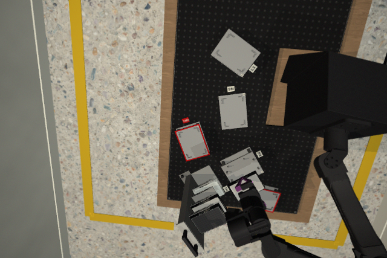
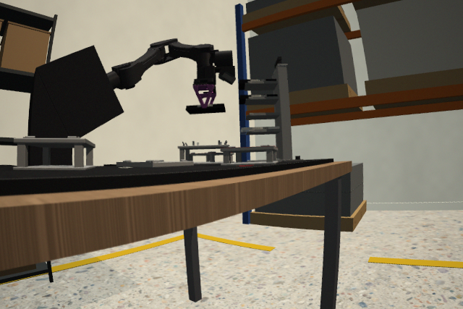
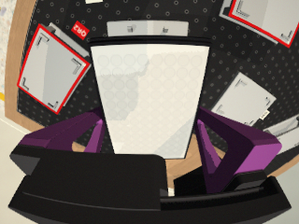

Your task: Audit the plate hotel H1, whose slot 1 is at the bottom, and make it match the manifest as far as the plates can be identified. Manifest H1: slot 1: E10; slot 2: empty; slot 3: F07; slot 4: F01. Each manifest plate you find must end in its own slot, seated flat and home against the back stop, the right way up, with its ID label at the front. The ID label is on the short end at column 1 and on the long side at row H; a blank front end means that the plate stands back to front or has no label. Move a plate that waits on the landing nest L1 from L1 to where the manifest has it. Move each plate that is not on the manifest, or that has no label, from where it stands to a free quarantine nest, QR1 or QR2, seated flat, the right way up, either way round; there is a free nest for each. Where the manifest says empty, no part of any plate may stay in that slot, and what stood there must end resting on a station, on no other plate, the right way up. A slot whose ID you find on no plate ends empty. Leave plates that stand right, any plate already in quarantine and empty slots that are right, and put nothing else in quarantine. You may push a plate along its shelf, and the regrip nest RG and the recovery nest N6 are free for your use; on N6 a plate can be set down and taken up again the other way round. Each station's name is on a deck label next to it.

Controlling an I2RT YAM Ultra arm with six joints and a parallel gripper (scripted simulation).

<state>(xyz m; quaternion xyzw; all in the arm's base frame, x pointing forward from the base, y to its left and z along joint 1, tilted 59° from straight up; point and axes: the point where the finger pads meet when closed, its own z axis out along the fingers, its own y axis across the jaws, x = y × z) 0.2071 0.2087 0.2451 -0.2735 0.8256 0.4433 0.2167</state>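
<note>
My hand is 25 cm short of the quarantine nest QR1, 15 cm above it and 8 cm to the left of it. Also, from my hand: regrip nest RG (13 cm below); then H1 deck label (19 cm below, 16 cm to the left, 3 cm ahead); then white well plate (13 cm ahead, 12 cm to the left, 8 cm below).
</note>
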